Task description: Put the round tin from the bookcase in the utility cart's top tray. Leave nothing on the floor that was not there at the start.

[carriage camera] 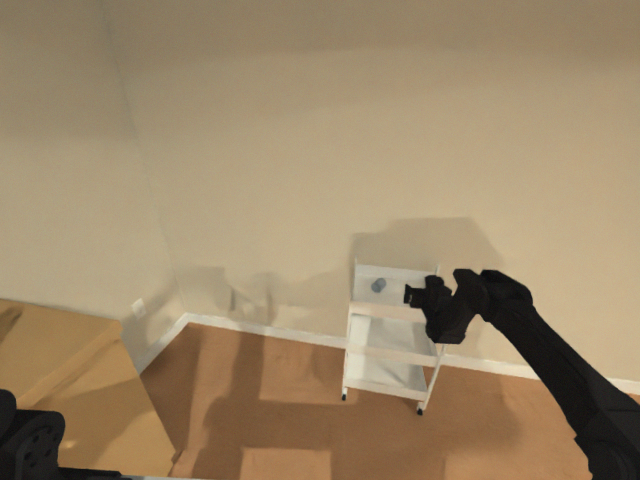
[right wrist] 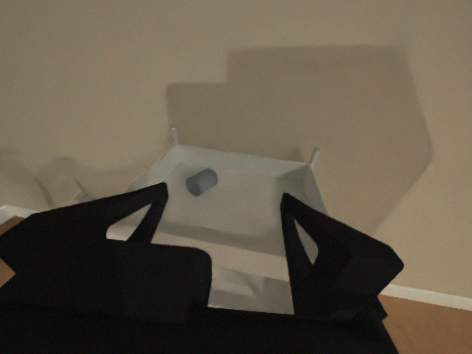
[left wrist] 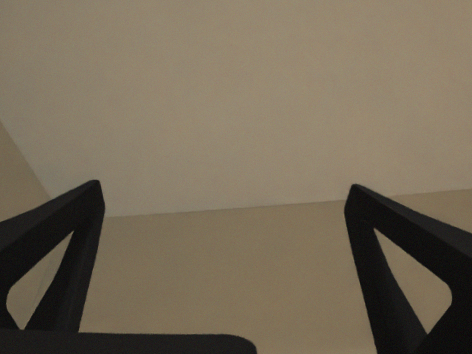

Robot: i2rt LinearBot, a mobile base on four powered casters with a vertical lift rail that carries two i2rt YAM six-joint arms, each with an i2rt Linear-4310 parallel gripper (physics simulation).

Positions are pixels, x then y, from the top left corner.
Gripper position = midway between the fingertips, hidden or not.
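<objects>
Left gripper: in the left wrist view (227, 195); out of frame in the carriage camera view; out of frame in the right wrist view. White utility cart: (right wrist: 237, 222) and (carriage camera: 403, 304), same spot.
</objects>
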